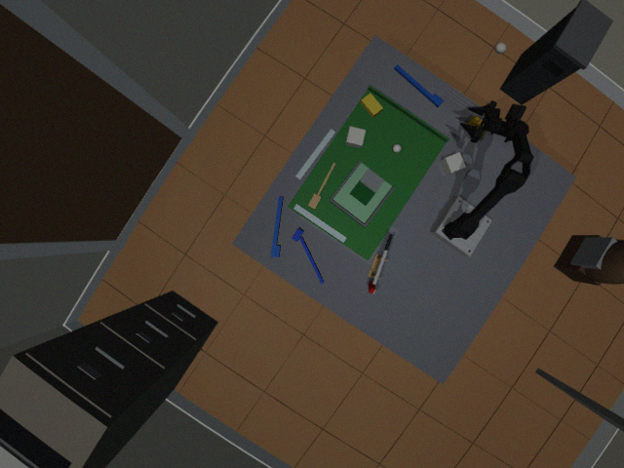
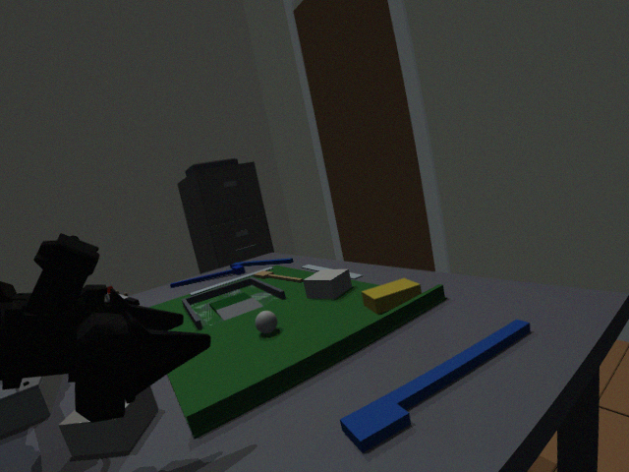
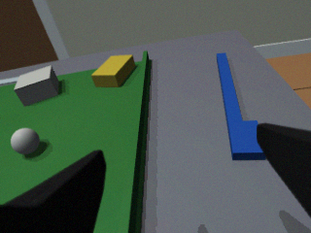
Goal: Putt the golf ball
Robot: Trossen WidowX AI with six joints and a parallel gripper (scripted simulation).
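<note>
Right now the white golf ball is 11 cm ahead of my gripper tip, 28 cm to the left of it and 12 cm below it.
</note>
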